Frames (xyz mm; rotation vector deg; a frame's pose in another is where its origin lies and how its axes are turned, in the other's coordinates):
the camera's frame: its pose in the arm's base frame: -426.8 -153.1 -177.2 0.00 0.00 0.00
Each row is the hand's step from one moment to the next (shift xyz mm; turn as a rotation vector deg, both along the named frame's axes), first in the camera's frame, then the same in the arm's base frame.
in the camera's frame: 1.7 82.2 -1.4 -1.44 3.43 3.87
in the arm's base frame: 1.7 82.2 -1.4 -1.44 3.43 3.87
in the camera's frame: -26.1 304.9 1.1 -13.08 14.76 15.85
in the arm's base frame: -26.1 304.9 1.1 -13.08 14.76 15.85
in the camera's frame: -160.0 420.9 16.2 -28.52 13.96 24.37
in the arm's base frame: -160.0 420.9 16.2 -28.52 13.96 24.37
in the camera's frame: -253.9 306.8 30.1 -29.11 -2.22 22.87
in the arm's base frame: -253.9 306.8 30.1 -29.11 -2.22 22.87
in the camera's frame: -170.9 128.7 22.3 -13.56 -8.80 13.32
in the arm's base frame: -170.9 128.7 22.3 -13.56 -8.80 13.32
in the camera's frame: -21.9 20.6 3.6 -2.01 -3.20 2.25
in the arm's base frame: -21.9 20.6 3.6 -2.01 -3.20 2.25
